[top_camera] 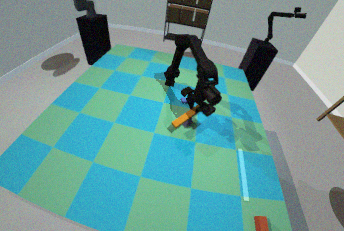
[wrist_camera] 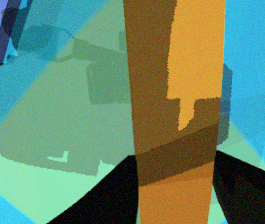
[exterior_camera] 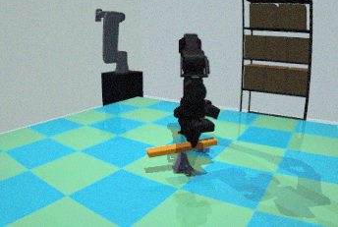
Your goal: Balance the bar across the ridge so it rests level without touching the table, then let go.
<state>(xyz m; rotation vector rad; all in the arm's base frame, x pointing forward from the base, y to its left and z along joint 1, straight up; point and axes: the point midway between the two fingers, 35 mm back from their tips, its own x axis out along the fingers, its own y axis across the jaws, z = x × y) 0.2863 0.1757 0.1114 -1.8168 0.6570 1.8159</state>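
Now: the orange bar 20 mm ahead of my gripper tip and 20 mm to the right of it. Also, from my gripper tip: red block: 450 mm ahead, 320 mm to the left, 60 mm below; small blue block: 140 mm behind, 40 mm to the right, 70 mm below; purple ridge: 20 mm ahead, 20 mm to the right, 40 mm below.
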